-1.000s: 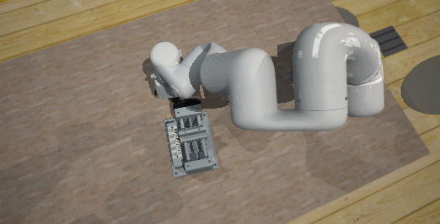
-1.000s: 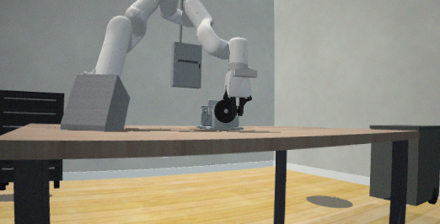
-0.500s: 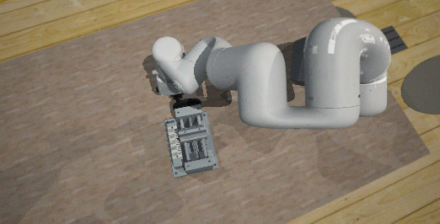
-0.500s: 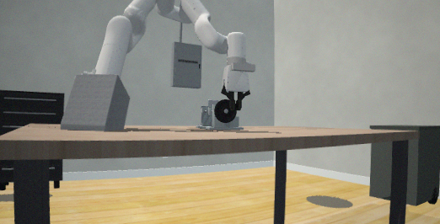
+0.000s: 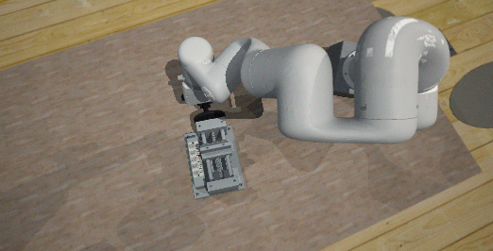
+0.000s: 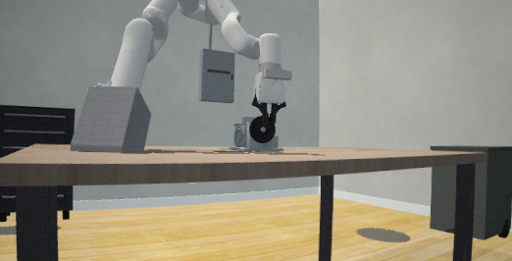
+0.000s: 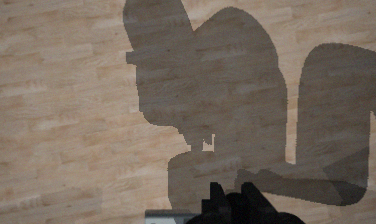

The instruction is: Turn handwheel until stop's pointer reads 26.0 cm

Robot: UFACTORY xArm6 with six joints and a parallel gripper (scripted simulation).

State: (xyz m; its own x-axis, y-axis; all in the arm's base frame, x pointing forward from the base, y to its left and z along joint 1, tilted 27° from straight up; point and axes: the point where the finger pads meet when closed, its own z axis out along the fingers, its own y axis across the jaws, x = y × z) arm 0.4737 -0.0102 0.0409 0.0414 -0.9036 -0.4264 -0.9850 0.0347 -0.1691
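Now: the stop carriage 14 cm to the left of my hand and 2 cm below it. Round my hand: handwheel: 2 cm to the left, 1 cm below.
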